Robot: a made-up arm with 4 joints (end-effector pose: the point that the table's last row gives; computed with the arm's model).
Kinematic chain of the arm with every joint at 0, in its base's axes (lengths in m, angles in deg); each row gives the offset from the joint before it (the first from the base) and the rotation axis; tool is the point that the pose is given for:
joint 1: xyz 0 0 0.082 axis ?
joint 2: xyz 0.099 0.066 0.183 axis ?
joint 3: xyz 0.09 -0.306 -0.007 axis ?
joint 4: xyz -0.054 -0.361 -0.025 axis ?
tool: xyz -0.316 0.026 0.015
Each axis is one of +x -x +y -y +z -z.
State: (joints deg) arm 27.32 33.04 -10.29 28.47
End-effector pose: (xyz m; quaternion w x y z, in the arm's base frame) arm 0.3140 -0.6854 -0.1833 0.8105 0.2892 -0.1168 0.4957
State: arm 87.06 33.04 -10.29 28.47
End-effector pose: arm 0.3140 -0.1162 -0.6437 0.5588 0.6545 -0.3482 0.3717
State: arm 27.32 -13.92 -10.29 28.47
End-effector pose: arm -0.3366 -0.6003 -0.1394 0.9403 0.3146 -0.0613 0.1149
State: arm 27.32 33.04 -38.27 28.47
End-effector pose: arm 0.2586 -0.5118 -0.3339 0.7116 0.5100 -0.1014 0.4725
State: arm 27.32 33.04 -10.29 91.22
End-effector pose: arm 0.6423 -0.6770 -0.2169 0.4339 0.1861 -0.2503 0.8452
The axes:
joint 1: +x
joint 2: +z
joint 3: -x
joint 4: +z

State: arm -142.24 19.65 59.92 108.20
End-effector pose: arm 0.4212 0.8620 -0.1992 0.2151 0.4760 -0.8491 0.0781
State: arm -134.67 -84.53 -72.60 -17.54
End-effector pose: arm -0.2924 -0.2424 -0.0822 0.6509 -0.2774 -0.7041 0.0600
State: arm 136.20 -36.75 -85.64 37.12
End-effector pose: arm -0.2879 0.2920 0.2927 0.2305 -0.8832 0.1545 0.3781
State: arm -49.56 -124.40 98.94 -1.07
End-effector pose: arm 0.0384 0.6720 0.0685 0.1191 -0.4523 0.3653 -0.8049
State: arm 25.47 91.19 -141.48 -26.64
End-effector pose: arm 0.2502 -0.1761 0.0665 0.1646 0.5369 0.7498 0.3500
